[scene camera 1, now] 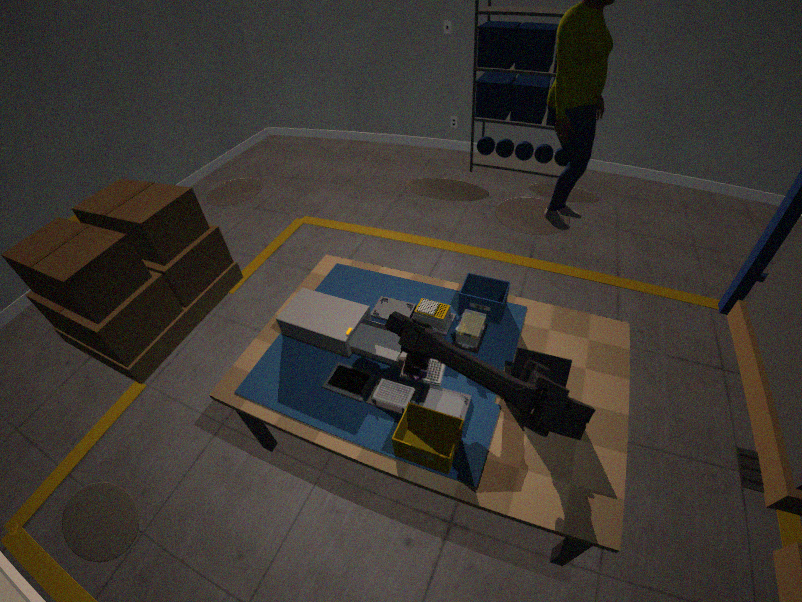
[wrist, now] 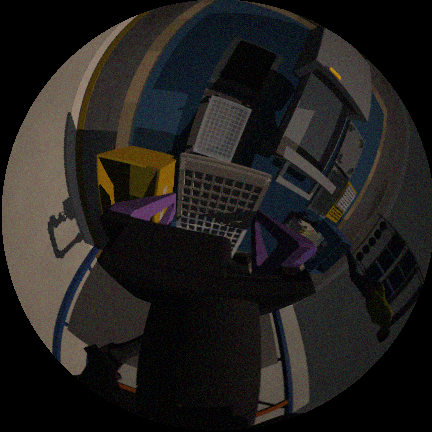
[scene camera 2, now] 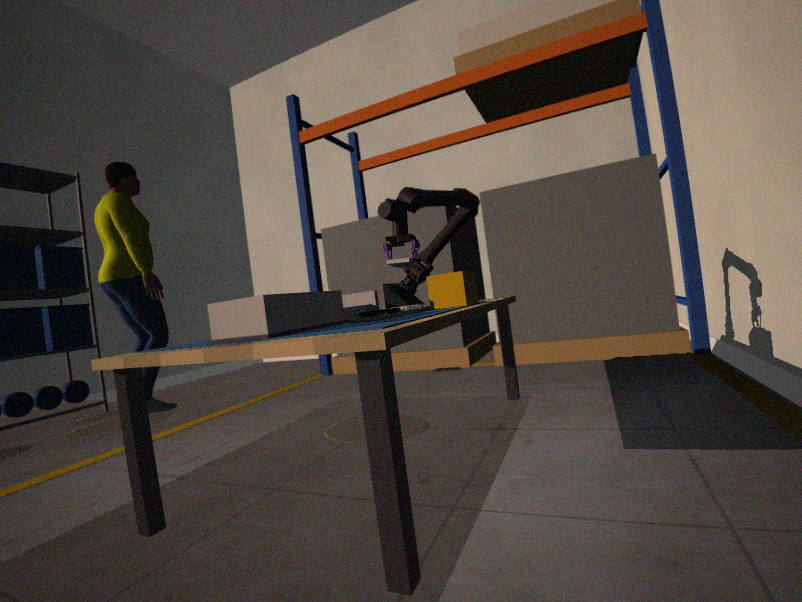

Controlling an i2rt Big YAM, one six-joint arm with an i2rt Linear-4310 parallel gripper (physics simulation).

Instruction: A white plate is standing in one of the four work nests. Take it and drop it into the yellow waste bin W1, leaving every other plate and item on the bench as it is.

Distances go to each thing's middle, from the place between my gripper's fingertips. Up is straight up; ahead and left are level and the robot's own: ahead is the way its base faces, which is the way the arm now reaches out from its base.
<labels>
I see the smooth pale plate (scene camera 1: 448, 403) 90 mm behind my hand and 160 mm below it. Round my hand: yellow-and-white rack (scene camera 1: 436, 314) 60 mm ahead, 370 mm to the right, 130 mm below; then black plate (scene camera 1: 344, 378) 260 mm ahead, 10 mm to the left, 160 mm below.
</labels>
